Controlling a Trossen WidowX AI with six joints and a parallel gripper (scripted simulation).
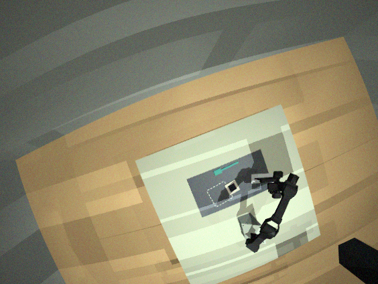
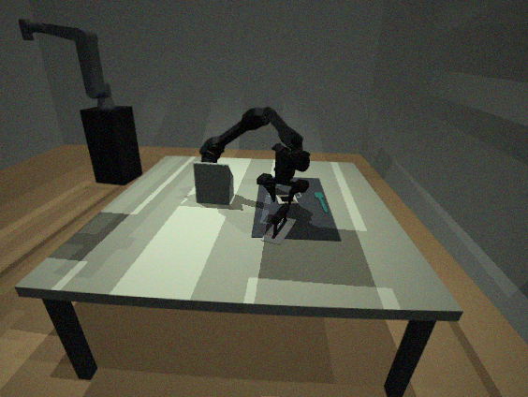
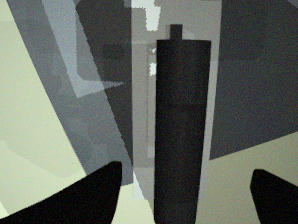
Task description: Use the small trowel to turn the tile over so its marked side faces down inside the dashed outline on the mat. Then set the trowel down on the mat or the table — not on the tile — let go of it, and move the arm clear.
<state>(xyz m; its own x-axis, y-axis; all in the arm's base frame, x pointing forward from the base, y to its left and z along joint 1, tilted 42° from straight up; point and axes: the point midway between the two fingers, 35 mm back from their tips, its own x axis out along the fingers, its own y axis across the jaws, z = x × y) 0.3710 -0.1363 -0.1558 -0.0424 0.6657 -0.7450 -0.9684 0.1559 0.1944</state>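
My gripper tip is now 26 cm to the right of the dark grey mat, 13 cm above it and 2 cm short of it. From my gripper tip the other things lie so: tile (27 cm to the left, 11 cm below); teal trowel (30 cm to the left, 16 cm ahead, 11 cm below).
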